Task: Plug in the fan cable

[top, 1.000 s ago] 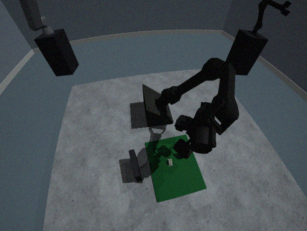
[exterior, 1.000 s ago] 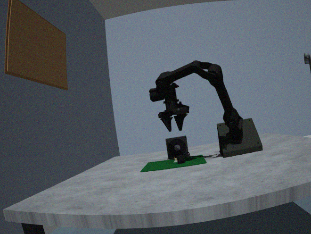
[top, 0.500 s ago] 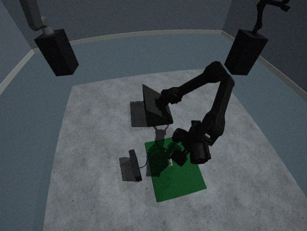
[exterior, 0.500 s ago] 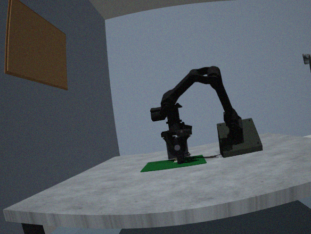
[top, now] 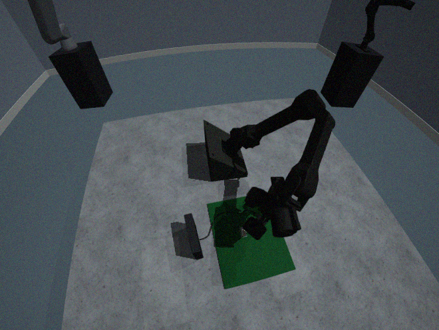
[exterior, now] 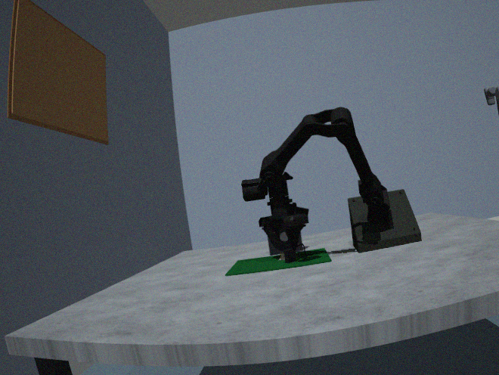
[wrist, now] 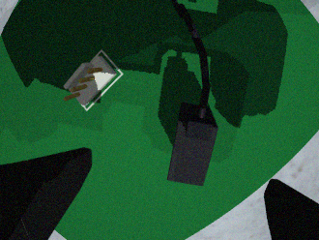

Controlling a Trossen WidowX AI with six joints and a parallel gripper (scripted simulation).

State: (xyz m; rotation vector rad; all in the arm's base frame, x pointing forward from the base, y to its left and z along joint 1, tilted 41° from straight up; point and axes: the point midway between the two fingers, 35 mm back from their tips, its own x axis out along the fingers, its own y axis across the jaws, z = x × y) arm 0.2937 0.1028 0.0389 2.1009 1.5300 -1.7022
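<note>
My gripper tip is 10 mm past the dark fan plug and 20 mm above it. Round my gripper tip: four-pin header 20 mm ahead, 70 mm to the right, 50 mm below; then green board 30 mm ahead, 50 mm to the right, 60 mm below; then dark fan 50 mm ahead, 230 mm to the right, 10 mm above.
</note>
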